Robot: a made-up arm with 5 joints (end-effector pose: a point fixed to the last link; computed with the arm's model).
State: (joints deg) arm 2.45 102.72 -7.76 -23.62 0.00
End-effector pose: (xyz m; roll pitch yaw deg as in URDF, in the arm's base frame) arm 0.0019 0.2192 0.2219 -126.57 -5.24 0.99
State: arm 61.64 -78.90 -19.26 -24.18 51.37
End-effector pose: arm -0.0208 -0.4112 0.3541 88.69 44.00 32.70
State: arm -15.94 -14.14 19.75 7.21 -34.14
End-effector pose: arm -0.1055 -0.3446 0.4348 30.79 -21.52 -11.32
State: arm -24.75 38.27 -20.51 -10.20 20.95
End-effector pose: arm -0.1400 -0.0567 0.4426 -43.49 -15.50 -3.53
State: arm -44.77 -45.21 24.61 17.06 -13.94
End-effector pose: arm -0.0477 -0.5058 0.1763 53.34 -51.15 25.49
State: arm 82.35 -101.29 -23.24 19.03 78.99
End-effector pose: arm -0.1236 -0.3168 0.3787 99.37 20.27 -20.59
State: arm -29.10 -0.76 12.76 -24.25 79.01
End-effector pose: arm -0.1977 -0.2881 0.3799 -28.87 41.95 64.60
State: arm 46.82 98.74 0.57 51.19 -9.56
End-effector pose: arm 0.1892 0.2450 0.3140 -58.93 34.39 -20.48
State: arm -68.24 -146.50 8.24 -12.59 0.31
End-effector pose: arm 0.3810 -0.1988 -0.1210 133.08 -69.49 16.92
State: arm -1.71 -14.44 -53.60 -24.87 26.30
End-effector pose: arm 0.0411 -0.3803 0.4628 -9.13 27.42 -30.42
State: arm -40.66 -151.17 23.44 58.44 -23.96
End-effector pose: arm 0.2142 -0.1640 -0.2063 -157.73 -50.63 19.54
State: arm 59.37 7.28 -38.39 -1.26 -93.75
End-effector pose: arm 0.3853 -0.2641 0.5201 -36.35 -63.40 -94.69
